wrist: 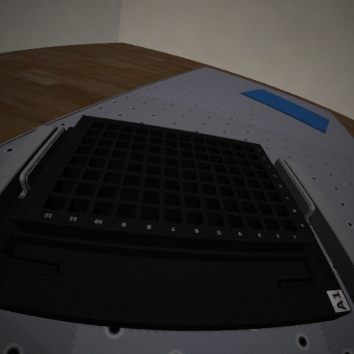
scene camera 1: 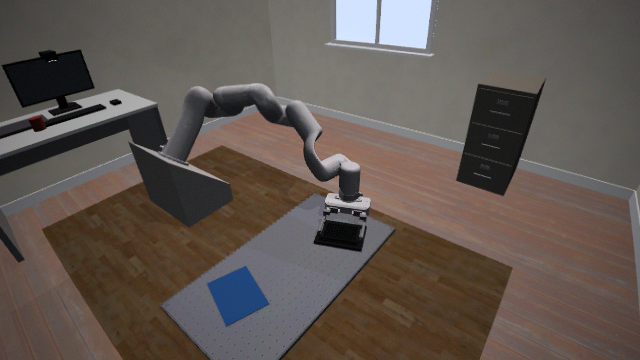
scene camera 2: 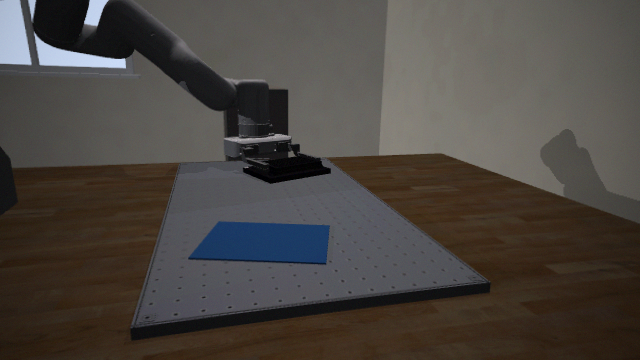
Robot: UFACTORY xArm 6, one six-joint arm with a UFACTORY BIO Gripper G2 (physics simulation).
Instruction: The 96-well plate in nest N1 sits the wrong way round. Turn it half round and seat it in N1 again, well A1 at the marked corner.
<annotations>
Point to a black 96-well plate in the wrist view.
112, 186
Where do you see a black nest N1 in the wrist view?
103, 289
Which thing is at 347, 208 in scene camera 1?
The gripper.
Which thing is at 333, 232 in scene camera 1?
A black 96-well plate.
</annotations>
